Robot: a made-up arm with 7 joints.
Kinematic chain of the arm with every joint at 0, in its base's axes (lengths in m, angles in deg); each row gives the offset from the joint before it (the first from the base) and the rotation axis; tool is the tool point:
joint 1: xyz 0 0 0 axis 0 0.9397 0.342
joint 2: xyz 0 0 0 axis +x
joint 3: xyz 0 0 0 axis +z
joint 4: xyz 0.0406 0 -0.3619 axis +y
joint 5: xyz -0.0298 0 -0.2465 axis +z
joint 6: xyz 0 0 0 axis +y
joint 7: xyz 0 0 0 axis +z
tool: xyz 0 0 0
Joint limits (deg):
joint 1: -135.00..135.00
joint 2: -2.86..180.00
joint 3: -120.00..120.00
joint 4: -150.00..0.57
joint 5: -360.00..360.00
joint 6: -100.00..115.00
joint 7: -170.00..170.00
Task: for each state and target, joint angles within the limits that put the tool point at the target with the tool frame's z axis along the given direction. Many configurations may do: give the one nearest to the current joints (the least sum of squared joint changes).
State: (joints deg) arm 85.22 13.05 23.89 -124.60 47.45 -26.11 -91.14
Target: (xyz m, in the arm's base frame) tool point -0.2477 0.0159 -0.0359 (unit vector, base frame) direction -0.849 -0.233 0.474
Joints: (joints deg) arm 129.99 27.20 -5.43 -149.88 14.83 -40.40 -91.14
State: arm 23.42 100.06 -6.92 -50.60 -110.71 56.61 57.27
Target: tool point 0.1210 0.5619 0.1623 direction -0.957 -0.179 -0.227
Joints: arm 12.78 120.60 -43.20 -39.36 -100.01 58.66 57.27
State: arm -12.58 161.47 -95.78 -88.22 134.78 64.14 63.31
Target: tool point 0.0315 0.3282 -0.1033 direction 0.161 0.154 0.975
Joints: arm -18.23 119.58 -98.05 -127.76 94.57 18.94 63.31
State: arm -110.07 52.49 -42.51 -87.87 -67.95 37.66 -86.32
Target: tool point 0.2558 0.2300 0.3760 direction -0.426 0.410 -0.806
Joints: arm -94.79 87.24 -25.96 -82.08 -59.24 -5.10 -86.32
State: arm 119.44 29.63 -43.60 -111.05 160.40 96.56 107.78
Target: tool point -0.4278 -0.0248 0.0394 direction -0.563 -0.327 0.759
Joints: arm 135.00 34.32 -18.85 -106.18 200.76 70.10 107.78
